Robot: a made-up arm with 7 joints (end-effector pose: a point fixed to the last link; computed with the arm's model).
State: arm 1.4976 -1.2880 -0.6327 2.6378 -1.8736 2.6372 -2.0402
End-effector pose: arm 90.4 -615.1 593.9 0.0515 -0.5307 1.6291
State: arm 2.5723 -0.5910 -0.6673 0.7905 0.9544 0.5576 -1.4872
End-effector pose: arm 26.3 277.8 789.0 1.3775 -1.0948 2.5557
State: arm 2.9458 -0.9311 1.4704 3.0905 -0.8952 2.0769 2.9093
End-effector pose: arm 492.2 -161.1 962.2 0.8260 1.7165 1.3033
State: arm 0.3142 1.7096 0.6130 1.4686 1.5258 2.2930 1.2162
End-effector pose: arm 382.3 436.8 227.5 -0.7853 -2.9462 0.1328
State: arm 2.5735 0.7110 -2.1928 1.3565 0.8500 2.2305 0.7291
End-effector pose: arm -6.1 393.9 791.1 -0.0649 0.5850 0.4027
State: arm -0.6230 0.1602 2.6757 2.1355 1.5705 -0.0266 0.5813
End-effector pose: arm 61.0 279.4 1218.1 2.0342 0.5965 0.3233
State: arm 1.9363 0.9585 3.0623 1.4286 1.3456 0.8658 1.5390
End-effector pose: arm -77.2 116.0 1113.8 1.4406 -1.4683 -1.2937
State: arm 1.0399 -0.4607 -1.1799 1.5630 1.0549 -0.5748 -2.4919
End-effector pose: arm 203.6 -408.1 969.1 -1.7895 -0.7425 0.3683
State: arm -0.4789 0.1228 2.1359 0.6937 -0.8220 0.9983 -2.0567
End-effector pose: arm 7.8 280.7 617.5 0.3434 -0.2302 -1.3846
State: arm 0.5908 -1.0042 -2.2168 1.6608 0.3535 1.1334 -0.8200
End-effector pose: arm -238.5 -594.1 517.1 0.0689 -0.8998 -0.6403
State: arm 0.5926 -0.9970 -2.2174 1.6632 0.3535 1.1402 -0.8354
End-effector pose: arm -237.1 -593.4 521.2 0.0584 -0.8978 -0.6210
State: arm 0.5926 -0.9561 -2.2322 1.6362 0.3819 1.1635 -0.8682
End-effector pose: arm -229.2 -584.3 534.3 0.0628 -0.8949 -0.5873
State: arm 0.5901 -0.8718 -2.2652 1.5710 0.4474 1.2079 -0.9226
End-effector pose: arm -213.3 -563.4 557.7 0.0855 -0.8940 -0.5420
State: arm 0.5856 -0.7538 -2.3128 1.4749 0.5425 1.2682 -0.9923
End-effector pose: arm -191.8 -531.6 586.8 0.1194 -0.9006 -0.5019
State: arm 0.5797 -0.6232 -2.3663 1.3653 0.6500 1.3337 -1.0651
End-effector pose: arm -168.8 -494.2 615.4 0.1503 -0.9194 -0.4822
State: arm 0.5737 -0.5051 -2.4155 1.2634 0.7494 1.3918 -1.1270
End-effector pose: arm -148.6 -459.1 638.2 0.1679 -0.9476 -0.4853
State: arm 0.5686 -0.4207 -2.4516 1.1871 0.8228 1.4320 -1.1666
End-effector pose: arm -134.4 -433.2 652.5 0.1746 -0.9749 -0.5026
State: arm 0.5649 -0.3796 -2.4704 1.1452 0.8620 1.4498 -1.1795
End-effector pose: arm -127.9 -420.1 657.9 0.1802 -0.9913 -0.5241
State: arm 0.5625 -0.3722 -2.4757 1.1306 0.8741 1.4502 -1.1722
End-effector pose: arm -127.5 -416.9 657.1 0.1897 -0.9962 -0.5450
